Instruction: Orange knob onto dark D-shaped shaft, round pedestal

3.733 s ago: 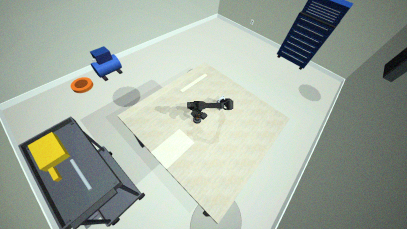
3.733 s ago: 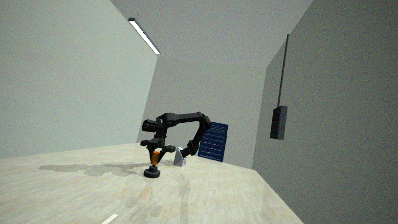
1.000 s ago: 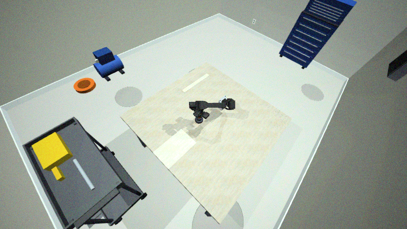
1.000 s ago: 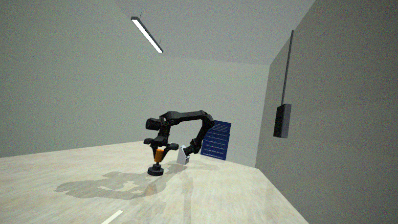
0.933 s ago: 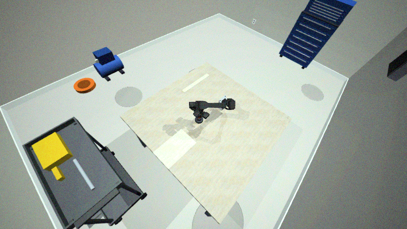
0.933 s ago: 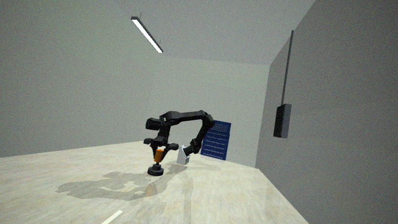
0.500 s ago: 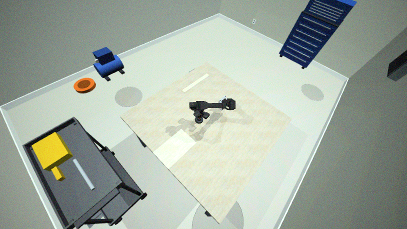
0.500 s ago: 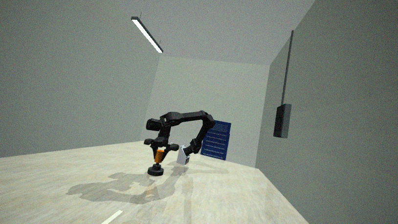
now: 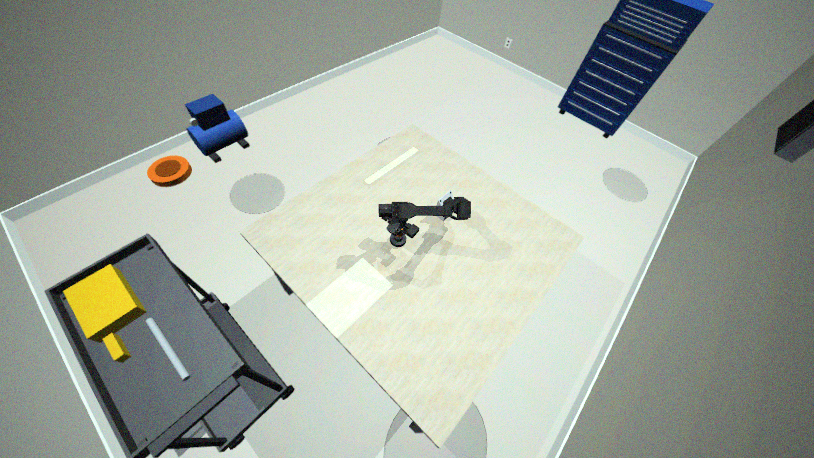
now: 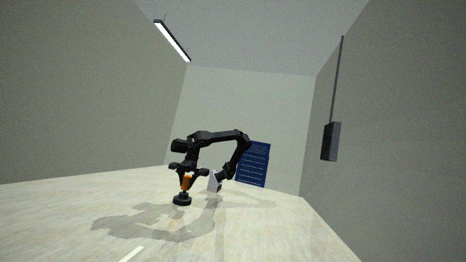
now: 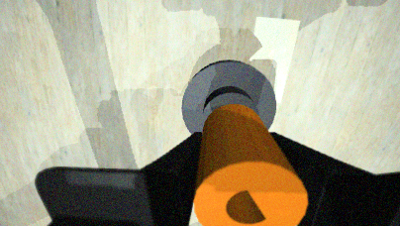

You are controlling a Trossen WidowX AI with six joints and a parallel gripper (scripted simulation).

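My gripper tip is now 20 mm below the orange knob. Also, from my gripper tip: pedestal (40 mm below).
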